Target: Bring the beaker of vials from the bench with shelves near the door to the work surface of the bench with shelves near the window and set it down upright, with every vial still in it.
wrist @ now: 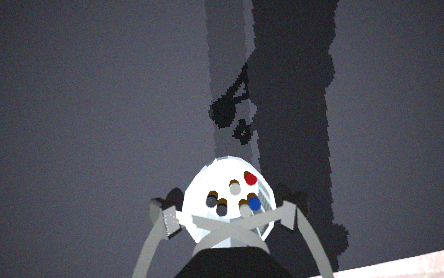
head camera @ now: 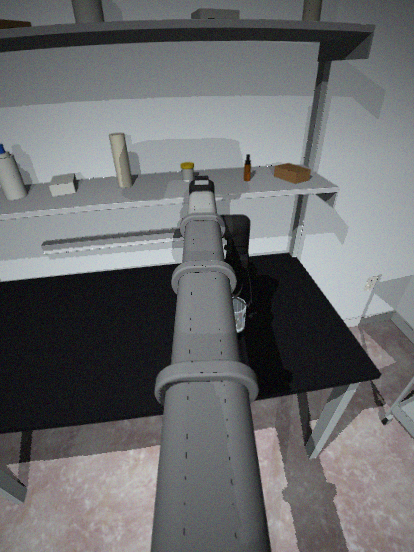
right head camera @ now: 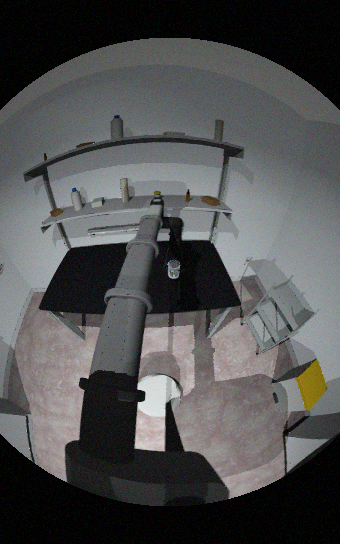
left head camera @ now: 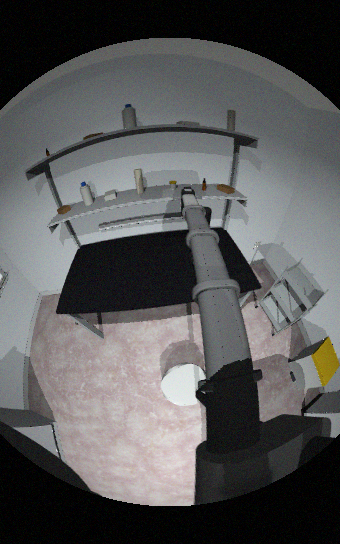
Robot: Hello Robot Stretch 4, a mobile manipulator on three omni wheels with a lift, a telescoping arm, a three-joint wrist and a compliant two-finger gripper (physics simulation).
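The clear beaker is upright over the right part of the black work surface of a bench with shelves. Several vials stand inside it, with red, blue, pale and dark caps; a red-capped vial is near the rim. My gripper is shut on the beaker, one fingertip on each side. The gripper's shadow lies on the surface close beyond the beaker. Whether the beaker's base touches the surface is hidden. The arm covers part of the beaker in the head view.
The lower shelf behind the arm holds a cream cylinder, a yellow-lidded jar, an amber bottle and a brown box. A white round object is on the floor before the bench. A cart stands at the right.
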